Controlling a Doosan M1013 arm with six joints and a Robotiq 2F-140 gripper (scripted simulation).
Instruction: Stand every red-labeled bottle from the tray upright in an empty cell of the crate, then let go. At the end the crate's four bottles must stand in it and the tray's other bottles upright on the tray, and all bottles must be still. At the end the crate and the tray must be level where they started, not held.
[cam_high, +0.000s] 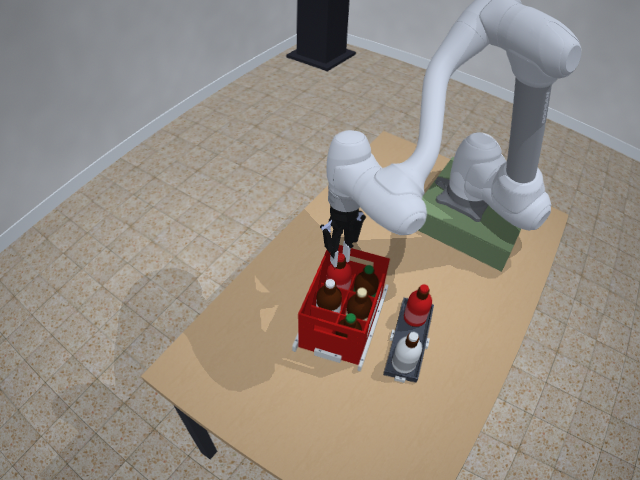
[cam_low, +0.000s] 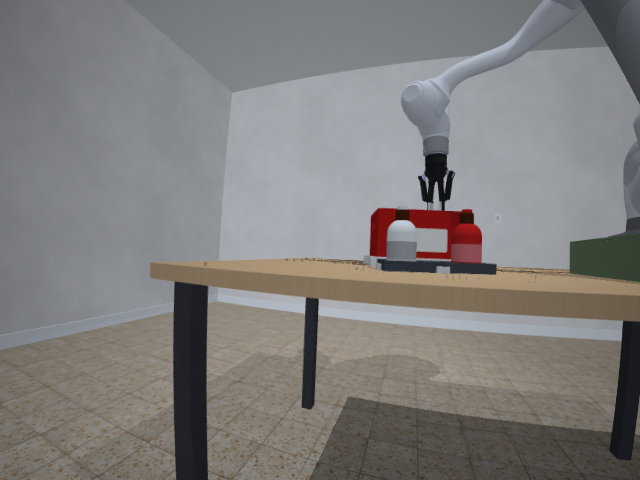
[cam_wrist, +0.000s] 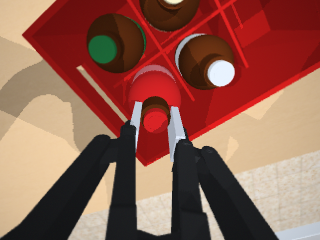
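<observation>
The red crate is 70 mm ahead of my hand, 70 mm to the left of it and 110 mm below it. Also, from my hand: grey-labeled bottle: 90 mm ahead, 310 mm to the left, 110 mm below.
</observation>
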